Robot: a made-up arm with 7 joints. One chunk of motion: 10 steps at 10 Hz.
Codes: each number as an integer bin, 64 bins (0 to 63) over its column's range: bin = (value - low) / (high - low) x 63, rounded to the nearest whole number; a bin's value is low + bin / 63 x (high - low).
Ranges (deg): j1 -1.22..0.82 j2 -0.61..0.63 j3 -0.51..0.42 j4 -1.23..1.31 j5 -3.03..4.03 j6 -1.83..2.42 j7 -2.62..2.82
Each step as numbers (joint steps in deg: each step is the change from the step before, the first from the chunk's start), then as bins.
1 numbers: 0.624 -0.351 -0.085 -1.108 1.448 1.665 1.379
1 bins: 57 13 29 3 40 52 46
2 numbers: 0.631 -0.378 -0.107 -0.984 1.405 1.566 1.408
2 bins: 57 12 27 6 40 50 47
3 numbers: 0.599 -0.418 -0.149 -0.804 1.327 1.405 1.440
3 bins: 56 10 24 11 39 48 47
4 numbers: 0.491 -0.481 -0.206 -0.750 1.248 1.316 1.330
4 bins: 53 7 21 12 38 47 46
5 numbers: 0.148 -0.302 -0.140 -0.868 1.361 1.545 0.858
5 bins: 42 16 25 9 39 50 40
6 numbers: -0.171 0.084 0.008 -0.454 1.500 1.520 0.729
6 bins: 32 35 35 19 40 50 39
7 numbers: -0.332 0.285 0.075 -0.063 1.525 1.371 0.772
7 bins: 27 45 40 29 41 47 39
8 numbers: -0.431 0.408 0.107 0.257 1.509 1.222 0.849
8 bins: 24 52 42 37 41 45 40
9 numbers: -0.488 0.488 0.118 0.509 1.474 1.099 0.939
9 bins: 23 56 43 43 40 43 41
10 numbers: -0.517 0.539 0.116 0.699 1.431 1.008 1.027
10 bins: 22 58 42 48 40 42 42
